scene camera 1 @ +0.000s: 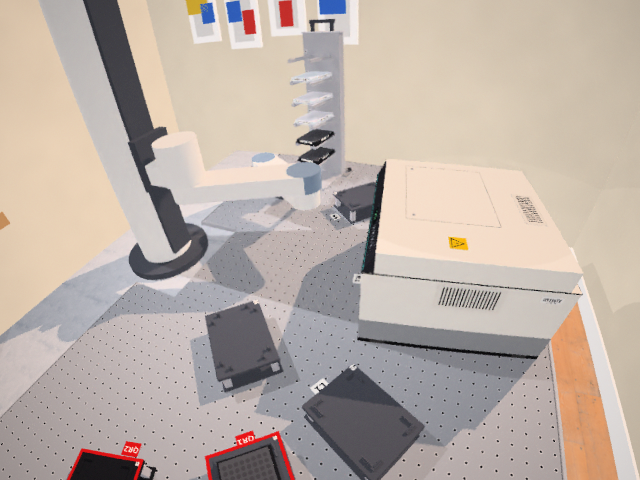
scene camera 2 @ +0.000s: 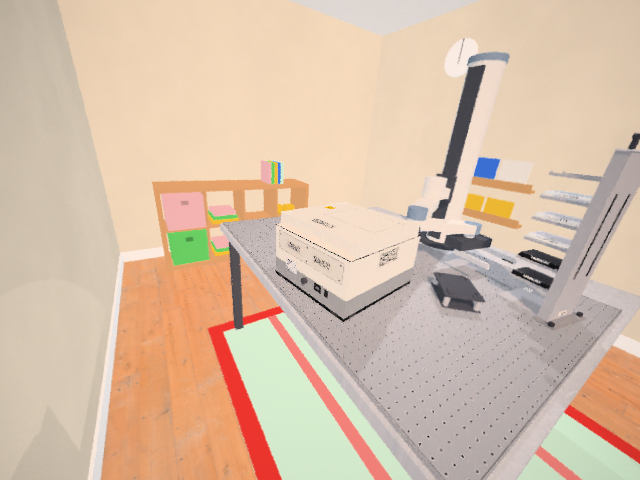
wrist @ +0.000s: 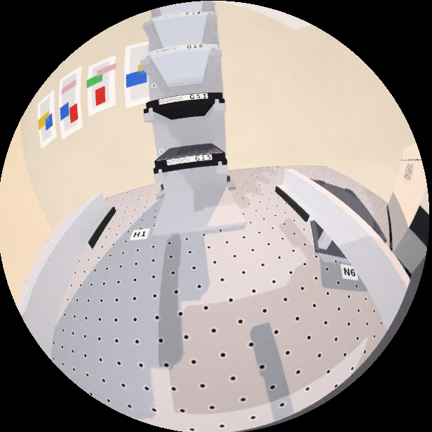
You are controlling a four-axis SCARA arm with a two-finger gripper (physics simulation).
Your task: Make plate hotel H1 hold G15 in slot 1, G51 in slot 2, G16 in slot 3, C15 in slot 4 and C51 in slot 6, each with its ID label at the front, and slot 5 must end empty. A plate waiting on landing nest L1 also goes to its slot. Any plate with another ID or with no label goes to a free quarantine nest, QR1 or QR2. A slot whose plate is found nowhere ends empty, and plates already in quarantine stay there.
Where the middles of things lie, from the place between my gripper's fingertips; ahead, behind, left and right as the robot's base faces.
Right now the white instrument (scene camera 1: 405, 301) is 530 mm ahead of my hand, 320 mm to the right of it and 10 mm above it.
